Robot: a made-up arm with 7 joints. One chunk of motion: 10 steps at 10 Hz.
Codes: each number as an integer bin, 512 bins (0 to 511) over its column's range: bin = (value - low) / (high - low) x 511, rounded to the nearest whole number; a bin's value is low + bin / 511 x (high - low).
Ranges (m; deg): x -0.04..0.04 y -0.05..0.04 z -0.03..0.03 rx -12..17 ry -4..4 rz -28..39
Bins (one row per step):
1: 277 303 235 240 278 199
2: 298 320 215 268 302 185
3: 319 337 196 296 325 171
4: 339 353 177 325 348 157
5: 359 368 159 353 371 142
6: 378 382 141 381 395 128
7: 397 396 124 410 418 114
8: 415 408 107 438 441 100
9: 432 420 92 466 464 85
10: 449 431 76 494 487 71
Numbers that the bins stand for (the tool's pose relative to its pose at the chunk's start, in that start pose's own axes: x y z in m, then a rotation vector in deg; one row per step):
1: 0.0034 0.0034 -0.0024 1.62 0.35 -1.91
2: 0.0067 0.0064 -0.0048 3.21 0.73 -3.74
3: 0.0099 0.0094 -0.0070 4.80 1.09 -5.58
4: 0.0131 0.0122 -0.0092 6.44 1.45 -7.41
5: 0.0162 0.0148 -0.0113 8.03 1.81 -9.38
6: 0.0192 0.0173 -0.0134 9.62 2.18 -11.22
7: 0.0222 0.0197 -0.0154 11.27 2.54 -13.05
8: 0.0250 0.0219 -0.0174 12.86 2.90 -14.89
9: 0.0276 0.0240 -0.0192 14.45 3.26 -16.86
10: 0.0303 0.0259 -0.0211 16.04 3.62 -18.69

